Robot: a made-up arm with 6 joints.
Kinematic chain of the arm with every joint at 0, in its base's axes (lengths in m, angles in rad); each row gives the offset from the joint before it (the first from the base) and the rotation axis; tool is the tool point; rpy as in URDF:
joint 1: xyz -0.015 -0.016 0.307 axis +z
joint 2: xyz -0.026 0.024 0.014 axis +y
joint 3: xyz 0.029 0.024 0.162 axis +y
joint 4: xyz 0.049 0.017 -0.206 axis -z
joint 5: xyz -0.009 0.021 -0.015 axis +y
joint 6: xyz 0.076 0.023 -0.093 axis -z
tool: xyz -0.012 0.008 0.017 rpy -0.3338 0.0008 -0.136
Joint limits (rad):
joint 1: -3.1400..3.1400
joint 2: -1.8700..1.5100
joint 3: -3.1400..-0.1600
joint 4: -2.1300..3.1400
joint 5: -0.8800..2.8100
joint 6: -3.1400..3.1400
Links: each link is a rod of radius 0.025 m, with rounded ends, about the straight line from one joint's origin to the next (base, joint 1, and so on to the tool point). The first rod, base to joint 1, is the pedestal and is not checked.
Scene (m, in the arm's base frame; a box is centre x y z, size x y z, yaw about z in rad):
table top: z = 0
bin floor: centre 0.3 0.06 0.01 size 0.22 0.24 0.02 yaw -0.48
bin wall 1: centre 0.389 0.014 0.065 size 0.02 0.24 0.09 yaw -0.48
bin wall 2: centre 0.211 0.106 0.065 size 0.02 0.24 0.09 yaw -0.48
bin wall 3: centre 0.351 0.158 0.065 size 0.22 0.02 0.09 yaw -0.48
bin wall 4: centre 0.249 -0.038 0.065 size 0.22 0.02 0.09 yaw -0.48
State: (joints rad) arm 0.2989 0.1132 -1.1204 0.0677 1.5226 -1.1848
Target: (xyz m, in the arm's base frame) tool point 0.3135 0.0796 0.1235
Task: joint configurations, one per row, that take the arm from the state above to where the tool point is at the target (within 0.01 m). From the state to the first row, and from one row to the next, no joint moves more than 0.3 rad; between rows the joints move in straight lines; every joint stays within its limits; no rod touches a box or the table.
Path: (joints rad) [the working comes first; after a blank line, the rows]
Joints at the target: -0.0377 1.0723 -1.6789 0.2170 1.0194 -1.2484
Straight joint move there: clear.

1: 0.2147 0.3530 -1.2600 0.1050 1.3968 -1.2007
2: 0.1306 0.5928 -1.3996 0.1423 1.2710 -1.2166
3: 0.0464 0.8326 -1.5392 0.1797 1.1452 -1.2325
4: -0.0377 1.0723 -1.6789 0.2170 1.0194 -1.2484

